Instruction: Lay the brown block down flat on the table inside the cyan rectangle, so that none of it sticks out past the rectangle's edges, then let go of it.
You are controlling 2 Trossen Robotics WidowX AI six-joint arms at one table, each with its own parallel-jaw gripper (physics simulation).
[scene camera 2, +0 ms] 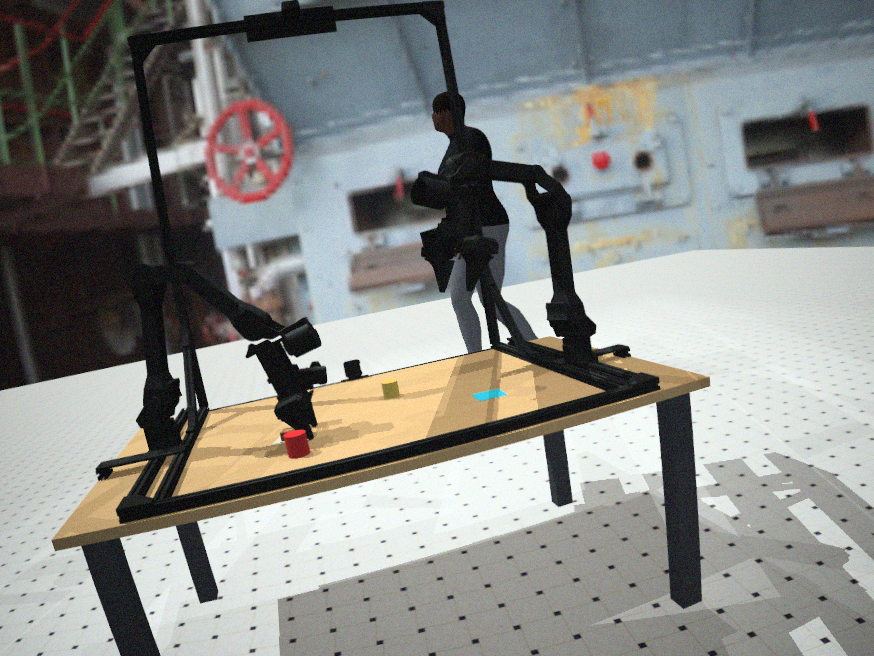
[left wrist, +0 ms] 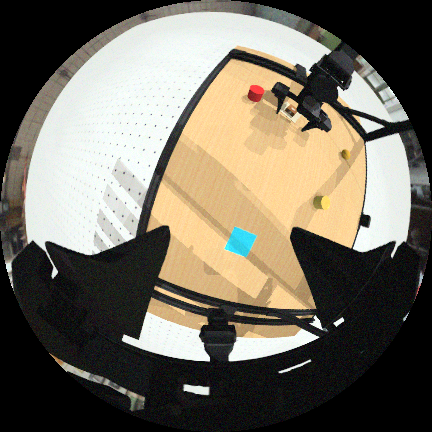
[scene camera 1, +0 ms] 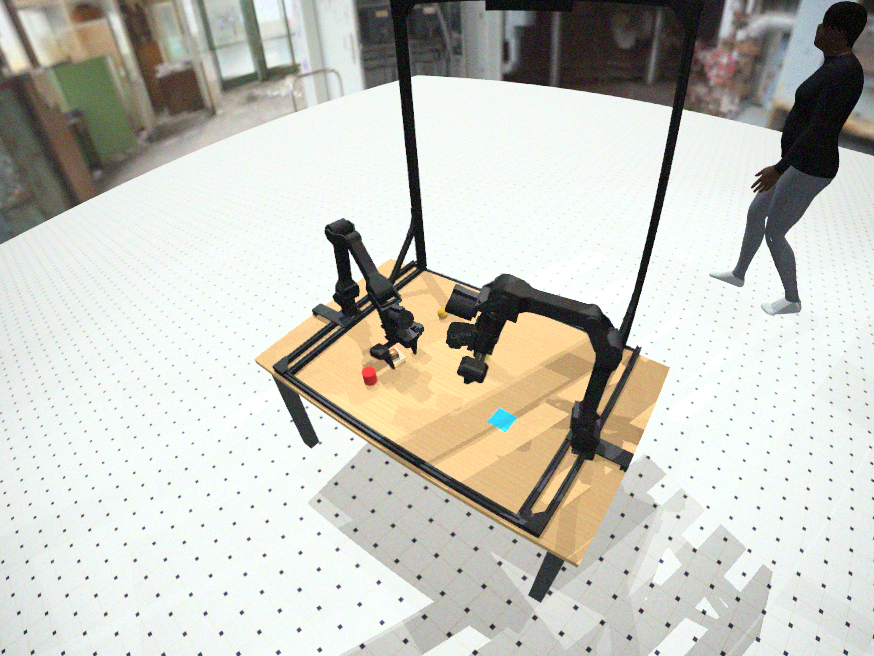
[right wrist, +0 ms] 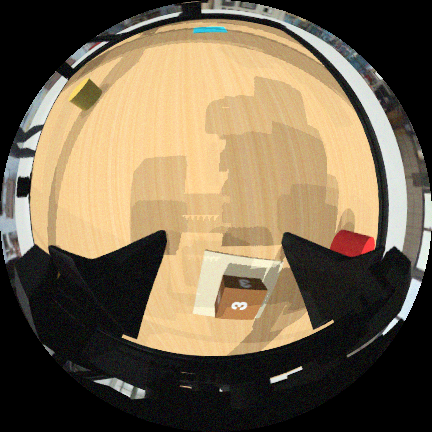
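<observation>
The brown block, with a white 3, rests on a cream square; in scene camera 2 it is mostly hidden behind the red cylinder. The flat cyan rectangle lies apart from it, toward the left arm's base. My right gripper is open and empty, low over the table near the block; the block shows between and below the fingers in the right wrist view. My left gripper is open and empty, high above the table.
A red cylinder stands near the block. A yellow cylinder and a small orange-yellow object are farther back. Black rails run along the table's edges.
</observation>
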